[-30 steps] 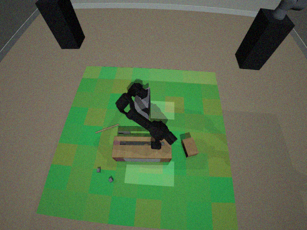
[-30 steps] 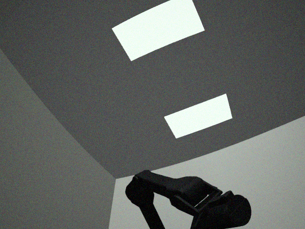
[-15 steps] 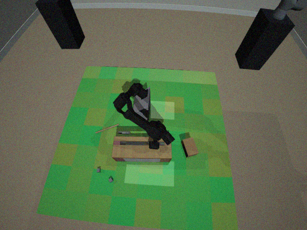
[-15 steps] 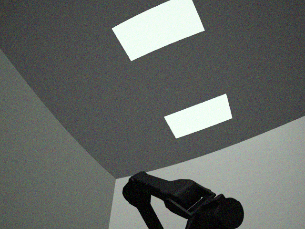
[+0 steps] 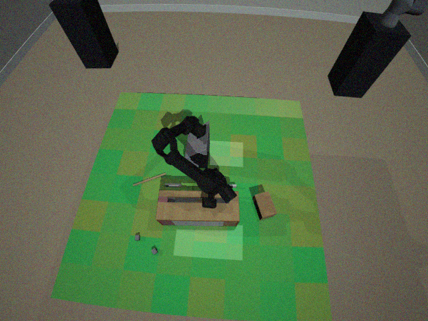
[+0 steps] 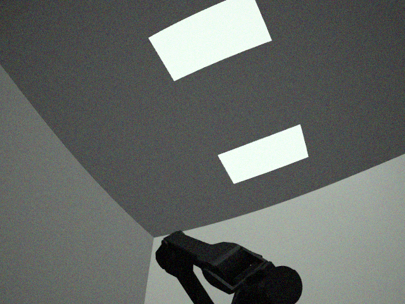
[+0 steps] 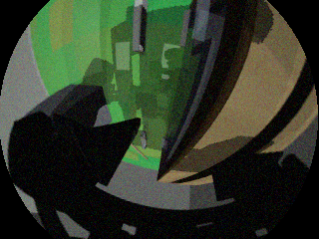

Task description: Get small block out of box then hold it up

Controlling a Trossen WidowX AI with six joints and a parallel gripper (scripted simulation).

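Right now my gripper tip is 4 cm short of the wooden box, 2 cm to the left of it and 2 cm above it. Also, from my gripper tip: thin brown stick (9 cm behind, 32 cm to the right, 8 cm below); then small brown box (3 cm ahead, 31 cm to the left, 5 cm below).
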